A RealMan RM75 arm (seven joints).
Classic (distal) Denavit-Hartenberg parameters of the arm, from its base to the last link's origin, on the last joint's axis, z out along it. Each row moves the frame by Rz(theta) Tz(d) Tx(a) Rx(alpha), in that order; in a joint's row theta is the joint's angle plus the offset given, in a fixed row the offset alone. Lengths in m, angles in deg.
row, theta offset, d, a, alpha
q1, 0, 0.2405, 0, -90
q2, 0, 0, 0, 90
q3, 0, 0.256, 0, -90
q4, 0, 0, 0, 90
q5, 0, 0.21, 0, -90
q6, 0, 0, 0, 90
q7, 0, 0.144, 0, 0
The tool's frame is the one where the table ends.
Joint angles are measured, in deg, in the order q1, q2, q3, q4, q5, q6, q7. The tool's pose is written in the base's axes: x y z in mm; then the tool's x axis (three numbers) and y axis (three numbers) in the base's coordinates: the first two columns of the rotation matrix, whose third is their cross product. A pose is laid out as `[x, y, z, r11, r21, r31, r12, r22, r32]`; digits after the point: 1 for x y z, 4 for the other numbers.
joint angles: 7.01, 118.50, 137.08, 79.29, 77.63, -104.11, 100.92
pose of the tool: [265.0, 247.3, 114.2, 0.7948, -0.3356, -0.5056, -0.5125, -0.8174, -0.2630]
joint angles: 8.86, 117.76, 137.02, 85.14, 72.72, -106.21, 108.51
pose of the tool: [254.3, 251.7, 123.1, 0.8119, -0.4056, -0.4199, -0.5352, -0.8045, -0.2577]
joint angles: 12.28, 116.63, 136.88, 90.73, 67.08, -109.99, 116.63
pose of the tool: [239.3, 258.1, 132.2, 0.8224, -0.4743, -0.3142, -0.5542, -0.7928, -0.2536]
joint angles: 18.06, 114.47, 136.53, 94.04, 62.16, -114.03, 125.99
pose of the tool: [218.9, 272.5, 143.3, 0.8104, -0.5423, -0.2216, -0.5848, -0.7714, -0.2510]
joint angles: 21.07, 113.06, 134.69, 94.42, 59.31, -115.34, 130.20
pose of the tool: [209.7, 281.7, 144.6, 0.8010, -0.5771, -0.1593, -0.5982, -0.7608, -0.2519]
